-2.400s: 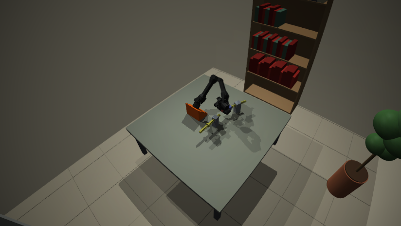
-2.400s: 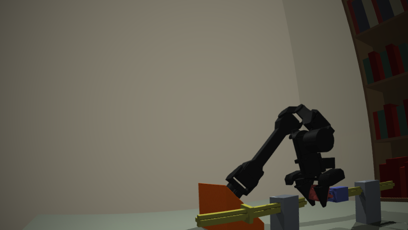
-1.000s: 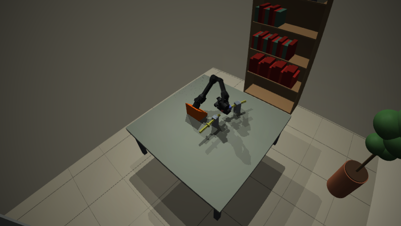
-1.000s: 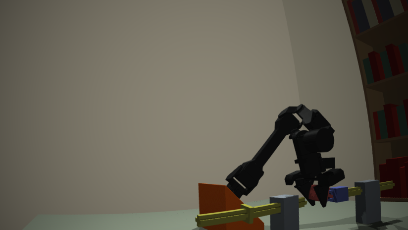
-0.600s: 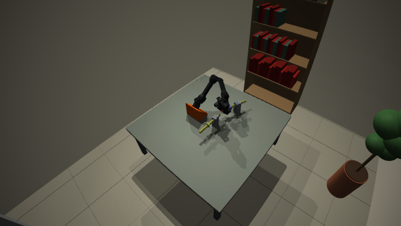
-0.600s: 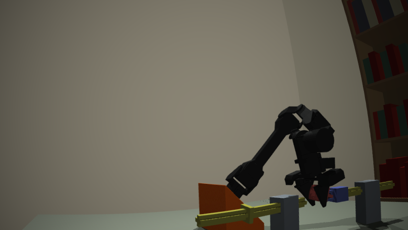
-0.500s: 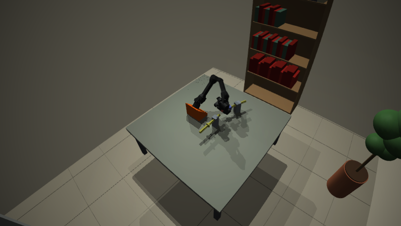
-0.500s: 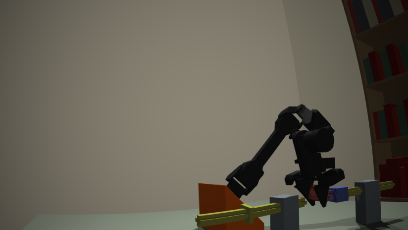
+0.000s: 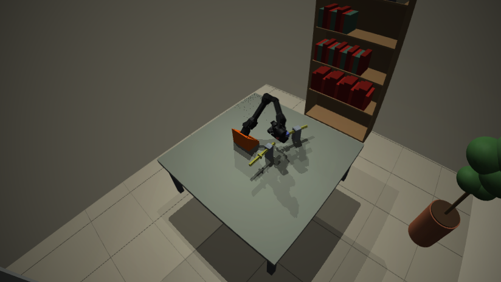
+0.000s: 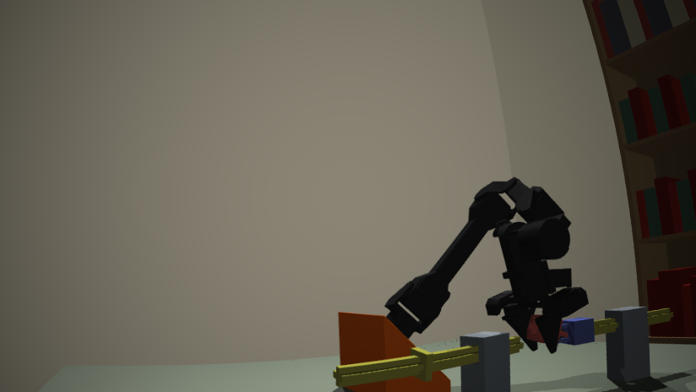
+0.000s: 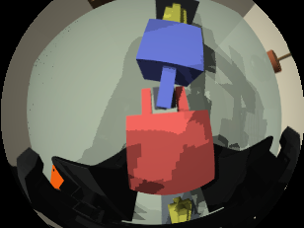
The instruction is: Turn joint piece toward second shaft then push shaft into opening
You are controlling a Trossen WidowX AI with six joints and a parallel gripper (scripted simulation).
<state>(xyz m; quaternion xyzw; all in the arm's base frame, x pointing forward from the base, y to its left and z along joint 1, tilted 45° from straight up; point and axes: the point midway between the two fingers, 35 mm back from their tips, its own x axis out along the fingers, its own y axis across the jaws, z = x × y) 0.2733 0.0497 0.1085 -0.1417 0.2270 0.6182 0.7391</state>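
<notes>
Now: the red joint piece 3 cm above my gripper tip and 1 cm to the left of it.
</notes>
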